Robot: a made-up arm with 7 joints.
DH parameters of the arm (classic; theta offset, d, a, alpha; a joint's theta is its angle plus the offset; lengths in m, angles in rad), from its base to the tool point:
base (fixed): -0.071 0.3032 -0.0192 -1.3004
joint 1: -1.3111 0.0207 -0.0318 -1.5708
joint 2: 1.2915 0.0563 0 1.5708
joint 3: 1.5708 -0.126 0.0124 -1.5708
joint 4: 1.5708 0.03 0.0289 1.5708
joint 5: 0 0.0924 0.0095 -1.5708
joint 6: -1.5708 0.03 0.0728 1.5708
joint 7: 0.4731 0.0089 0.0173 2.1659
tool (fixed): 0.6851 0.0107 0 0
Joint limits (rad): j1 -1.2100..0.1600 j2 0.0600..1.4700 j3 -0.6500..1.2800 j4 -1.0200..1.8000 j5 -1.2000..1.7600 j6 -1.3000..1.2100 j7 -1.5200..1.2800
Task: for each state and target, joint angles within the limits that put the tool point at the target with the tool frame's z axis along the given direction. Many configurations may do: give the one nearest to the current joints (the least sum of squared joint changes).
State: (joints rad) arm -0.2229 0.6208 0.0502 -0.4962 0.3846 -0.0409 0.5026
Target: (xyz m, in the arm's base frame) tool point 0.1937 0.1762 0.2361 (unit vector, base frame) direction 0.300 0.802 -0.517
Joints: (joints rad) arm 0.1117 0.9188 0.2048 -0.3516 0.9232 0.3165 0.0029
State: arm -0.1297 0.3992 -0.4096 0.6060 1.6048 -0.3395 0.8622
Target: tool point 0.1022 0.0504 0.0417 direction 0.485 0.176 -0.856
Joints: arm 0.1600 0.5660 -0.4061 0.1898 1.6086 -0.5412 0.5618
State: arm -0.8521 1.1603 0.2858 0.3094 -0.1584 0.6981 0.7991
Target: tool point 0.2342 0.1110 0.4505 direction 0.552 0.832 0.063
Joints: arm -0.8802 1.4700 -0.3830 -0.3637 0.6110 0.9024 0.3875
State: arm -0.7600 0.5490 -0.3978 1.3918 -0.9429 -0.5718 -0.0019
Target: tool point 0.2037 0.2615 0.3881 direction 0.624 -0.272 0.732
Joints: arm -1.2100 0.9924 0.4410 0.7106 -1.2000 -0.5055 0.1415
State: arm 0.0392 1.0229 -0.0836 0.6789 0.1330 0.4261 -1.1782
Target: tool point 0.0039 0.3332 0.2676 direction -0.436 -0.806 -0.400
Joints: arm 0.0331 1.3972 0.0620 1.1917 0.1359 0.8159 -1.1986
